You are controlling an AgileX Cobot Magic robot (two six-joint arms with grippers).
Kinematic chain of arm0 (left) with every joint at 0, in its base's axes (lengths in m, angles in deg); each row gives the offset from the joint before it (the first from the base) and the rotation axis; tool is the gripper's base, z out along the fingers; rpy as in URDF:
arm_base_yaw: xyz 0 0 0.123 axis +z
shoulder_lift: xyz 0 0 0 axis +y
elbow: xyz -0.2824 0 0.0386 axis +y
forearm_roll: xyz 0.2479 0 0.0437 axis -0.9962 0 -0.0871
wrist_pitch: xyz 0 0 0 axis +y
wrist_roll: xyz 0.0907 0 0.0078 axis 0.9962 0 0.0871
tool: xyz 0 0 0 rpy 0 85 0
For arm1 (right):
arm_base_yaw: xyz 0 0 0.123 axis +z
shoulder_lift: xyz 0 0 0 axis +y
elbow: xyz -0.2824 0 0.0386 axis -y
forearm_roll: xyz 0.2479 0 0.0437 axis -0.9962 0 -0.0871
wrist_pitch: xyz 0 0 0 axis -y
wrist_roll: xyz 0.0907 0 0.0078 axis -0.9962 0 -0.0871
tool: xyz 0 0 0 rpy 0 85 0
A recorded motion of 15 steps. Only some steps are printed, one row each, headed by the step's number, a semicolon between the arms.
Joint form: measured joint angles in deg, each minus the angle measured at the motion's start. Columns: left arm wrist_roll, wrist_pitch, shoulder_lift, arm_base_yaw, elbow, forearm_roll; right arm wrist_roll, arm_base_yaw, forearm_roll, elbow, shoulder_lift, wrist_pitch.
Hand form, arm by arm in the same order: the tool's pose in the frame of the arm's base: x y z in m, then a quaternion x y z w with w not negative. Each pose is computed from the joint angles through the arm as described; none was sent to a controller.
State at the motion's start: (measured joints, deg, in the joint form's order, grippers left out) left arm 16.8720 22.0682 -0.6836 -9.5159 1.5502 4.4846; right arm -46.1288 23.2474 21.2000 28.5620 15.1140 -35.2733
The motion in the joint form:
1: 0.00 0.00 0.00 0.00 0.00 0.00; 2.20 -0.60 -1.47 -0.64 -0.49 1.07
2: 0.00 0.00 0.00 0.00 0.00 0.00; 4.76 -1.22 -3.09 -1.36 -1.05 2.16
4: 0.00 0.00 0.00 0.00 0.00 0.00; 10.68 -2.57 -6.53 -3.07 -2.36 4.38
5: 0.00 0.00 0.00 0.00 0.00 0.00; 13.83 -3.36 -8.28 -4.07 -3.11 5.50
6: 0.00 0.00 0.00 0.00 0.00 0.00; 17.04 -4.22 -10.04 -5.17 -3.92 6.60
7: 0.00 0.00 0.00 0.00 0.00 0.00; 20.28 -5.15 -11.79 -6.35 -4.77 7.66
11: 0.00 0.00 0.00 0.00 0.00 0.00; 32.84 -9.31 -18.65 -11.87 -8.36 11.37
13: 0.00 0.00 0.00 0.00 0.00 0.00; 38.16 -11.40 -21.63 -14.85 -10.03 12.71
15: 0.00 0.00 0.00 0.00 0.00 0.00; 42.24 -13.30 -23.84 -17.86 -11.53 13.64
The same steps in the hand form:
1: 0.0511 -0.0113 0.1701 0.16431 0.79145 0.00455 0.58871; 0.0567 0.0049 0.3090 0.09108 0.78298 0.19015 0.58522
2: 0.0511 -0.0113 0.1701 0.16431 0.79145 0.00455 0.58871; 0.0559 0.0059 0.3067 0.08013 0.78098 0.18964 0.58966
4: 0.0511 -0.0113 0.1701 0.16431 0.79145 0.00455 0.58871; 0.0542 0.0078 0.3009 0.05517 0.77639 0.18456 0.60009
5: 0.0511 -0.0113 0.1701 0.16431 0.79145 0.00455 0.58871; 0.0533 0.0085 0.2974 0.04289 0.77366 0.18008 0.60595
6: 0.0511 -0.0113 0.1701 0.16431 0.79145 0.00455 0.58871; 0.0524 0.0091 0.2933 0.03119 0.77082 0.17448 0.61190
7: 0.0511 -0.0113 0.1701 0.16431 0.79145 0.00455 0.58871; 0.0516 0.0096 0.2889 0.02023 0.76800 0.16769 0.61777
11: 0.0511 -0.0113 0.1701 0.16431 0.79145 0.00455 0.58871; 0.0495 0.0106 0.2661 -0.01391 0.75995 0.13336 0.63600
13: 0.0511 -0.0113 0.1701 0.16431 0.79145 0.00455 0.58871; 0.0494 0.0106 0.2526 -0.02402 0.75966 0.11512 0.63960
15: 0.0511 -0.0113 0.1701 0.16431 0.79145 0.00455 0.58871; 0.0499 0.0103 0.2381 -0.02948 0.76262 0.09796 0.63870

